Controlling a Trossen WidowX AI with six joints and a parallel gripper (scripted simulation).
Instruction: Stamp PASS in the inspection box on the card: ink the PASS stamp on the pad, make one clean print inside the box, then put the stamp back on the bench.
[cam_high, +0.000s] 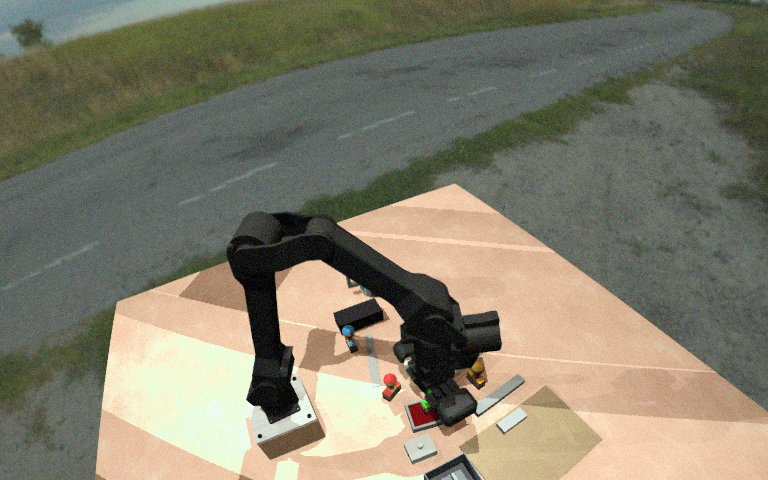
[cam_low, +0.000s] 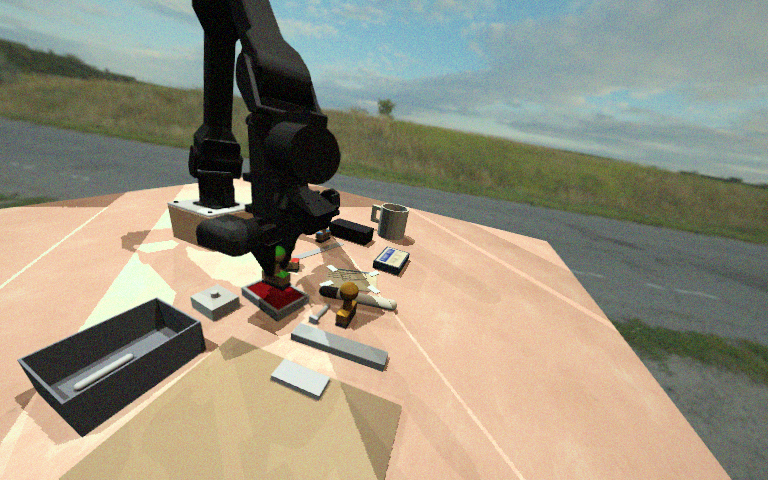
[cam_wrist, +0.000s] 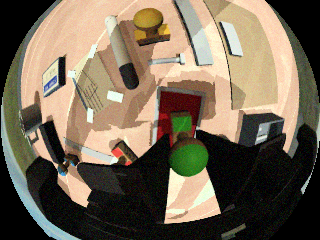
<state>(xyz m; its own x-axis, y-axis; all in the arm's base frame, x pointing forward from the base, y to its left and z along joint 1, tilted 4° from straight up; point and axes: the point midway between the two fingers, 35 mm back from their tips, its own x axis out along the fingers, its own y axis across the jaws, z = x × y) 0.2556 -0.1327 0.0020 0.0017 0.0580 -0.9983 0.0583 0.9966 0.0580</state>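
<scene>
My gripper tip is now 5 cm above the red ink pad. Round my gripper tip: red-knobbed stamp 9 cm to the left, 4 cm behind, 3 cm below; marker 10 cm ahead, 5 cm to the left, 5 cm below; green-knobbed stamp right at my gripper tip.
</scene>
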